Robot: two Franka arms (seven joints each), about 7 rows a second.
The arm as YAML. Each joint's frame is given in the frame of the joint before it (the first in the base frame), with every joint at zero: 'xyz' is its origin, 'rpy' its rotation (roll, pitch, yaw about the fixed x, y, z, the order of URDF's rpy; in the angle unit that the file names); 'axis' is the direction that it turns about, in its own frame. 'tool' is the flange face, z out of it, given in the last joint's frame.
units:
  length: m
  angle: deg
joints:
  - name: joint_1
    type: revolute
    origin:
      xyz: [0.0, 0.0, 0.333]
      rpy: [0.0, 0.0, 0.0]
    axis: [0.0, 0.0, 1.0]
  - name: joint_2
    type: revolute
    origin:
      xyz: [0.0, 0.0, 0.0]
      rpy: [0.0, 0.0, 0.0]
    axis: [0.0, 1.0, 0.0]
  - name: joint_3
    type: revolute
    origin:
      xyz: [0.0, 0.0, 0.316]
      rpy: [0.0, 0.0, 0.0]
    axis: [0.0, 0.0, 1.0]
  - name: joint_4
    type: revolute
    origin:
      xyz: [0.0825, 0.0, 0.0]
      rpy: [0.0, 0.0, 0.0]
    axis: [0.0, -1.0, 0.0]
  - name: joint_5
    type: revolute
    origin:
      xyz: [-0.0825, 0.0, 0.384]
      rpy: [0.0, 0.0, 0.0]
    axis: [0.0, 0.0, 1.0]
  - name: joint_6
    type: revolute
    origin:
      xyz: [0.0, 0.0, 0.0]
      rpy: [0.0, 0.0, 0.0]
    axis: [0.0, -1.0, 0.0]
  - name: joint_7
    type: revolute
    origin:
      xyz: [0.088, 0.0, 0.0]
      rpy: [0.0, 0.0, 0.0]
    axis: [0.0, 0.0, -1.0]
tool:
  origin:
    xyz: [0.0, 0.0, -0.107]
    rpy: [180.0, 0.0, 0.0]
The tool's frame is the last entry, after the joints.
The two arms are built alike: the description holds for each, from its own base.
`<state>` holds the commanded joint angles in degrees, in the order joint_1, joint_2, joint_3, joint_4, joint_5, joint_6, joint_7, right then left.
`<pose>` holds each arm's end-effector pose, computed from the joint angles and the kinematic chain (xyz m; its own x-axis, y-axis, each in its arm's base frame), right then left.
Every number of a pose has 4 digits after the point.
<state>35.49 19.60 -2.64 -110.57 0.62 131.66 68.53 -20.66 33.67 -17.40 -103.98 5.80 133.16 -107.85</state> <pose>0.5209 0.3383 0.3139 0.8096 -0.5867 0.0164 -0.5864 -0.8097 -0.0220 0.5174 -0.3863 0.2236 0.3672 0.9269 -0.0772 0.9250 -0.3726 -0.0743</pose>
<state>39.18 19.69 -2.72 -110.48 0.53 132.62 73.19 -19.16 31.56 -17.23 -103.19 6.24 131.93 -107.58</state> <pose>0.5003 0.3717 0.3151 0.7992 -0.6006 0.0210 -0.5997 -0.7993 -0.0388 0.5340 -0.3726 0.2501 0.3520 0.9336 -0.0667 0.9339 -0.3551 -0.0423</pose>
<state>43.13 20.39 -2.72 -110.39 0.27 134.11 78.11 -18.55 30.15 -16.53 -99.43 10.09 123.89 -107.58</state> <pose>0.4758 0.4071 0.3106 0.7907 -0.6117 0.0247 -0.6099 -0.7906 -0.0546 0.5510 -0.3577 0.2805 0.3693 0.9292 0.0172 0.9274 -0.3673 -0.0711</pose>
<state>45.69 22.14 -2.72 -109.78 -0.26 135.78 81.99 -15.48 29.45 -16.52 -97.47 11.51 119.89 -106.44</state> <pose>0.4609 0.4315 0.2989 0.7805 -0.6244 0.0305 -0.6219 -0.7805 -0.0640 0.5736 -0.3251 0.2975 0.3465 0.9367 0.0498 0.9358 -0.3416 -0.0872</pose>
